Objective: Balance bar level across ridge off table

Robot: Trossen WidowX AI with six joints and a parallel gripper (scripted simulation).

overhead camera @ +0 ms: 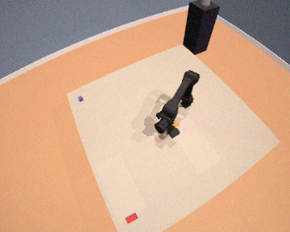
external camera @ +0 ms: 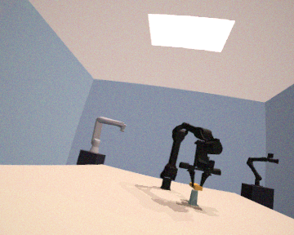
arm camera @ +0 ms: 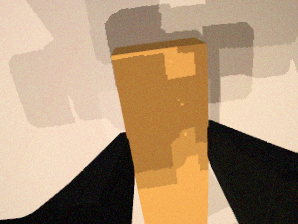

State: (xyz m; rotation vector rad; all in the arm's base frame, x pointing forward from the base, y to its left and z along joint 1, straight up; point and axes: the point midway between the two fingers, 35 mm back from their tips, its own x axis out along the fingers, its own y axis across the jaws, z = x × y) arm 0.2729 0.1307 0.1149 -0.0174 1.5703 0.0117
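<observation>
The orange bar is 3 cm behind my gripper tip. The rest, counted from my gripper tip: red block 47 cm ahead, 37 cm to the left, 7 cm below; then blue cube 63 cm to the right, 47 cm ahead, 6 cm below.
</observation>
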